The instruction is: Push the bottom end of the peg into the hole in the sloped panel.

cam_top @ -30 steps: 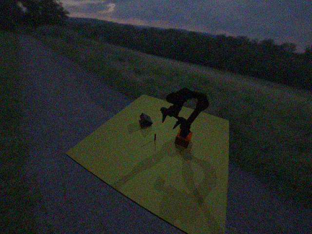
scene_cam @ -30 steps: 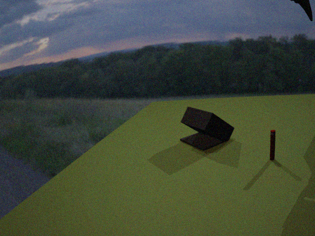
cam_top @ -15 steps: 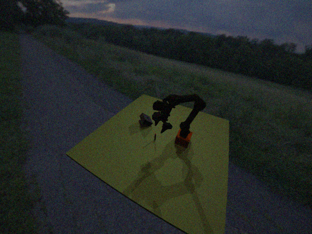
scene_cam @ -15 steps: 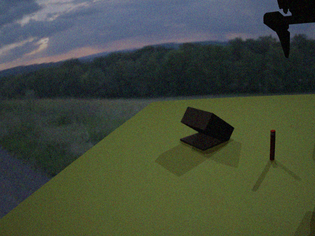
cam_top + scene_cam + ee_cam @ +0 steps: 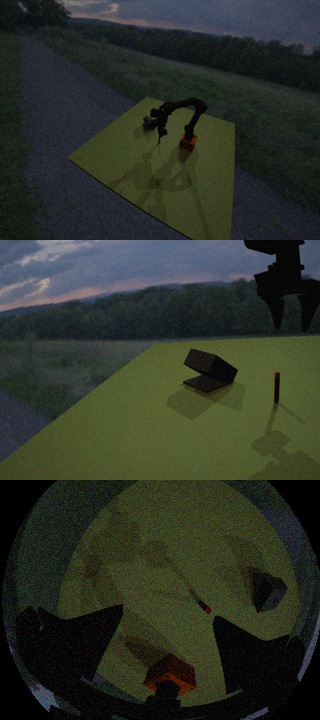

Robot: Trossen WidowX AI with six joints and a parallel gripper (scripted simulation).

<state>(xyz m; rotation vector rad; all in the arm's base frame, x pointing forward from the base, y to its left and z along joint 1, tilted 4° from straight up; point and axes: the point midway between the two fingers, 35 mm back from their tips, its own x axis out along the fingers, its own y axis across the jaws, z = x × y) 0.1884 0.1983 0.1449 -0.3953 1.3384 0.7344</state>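
Right now the red peg is 40 mm ahead of my gripper tip, 70 mm to the right of it and 140 mm below it. Round my gripper tip: dark sloped panel (270 mm ahead, 210 mm to the right, 150 mm below).
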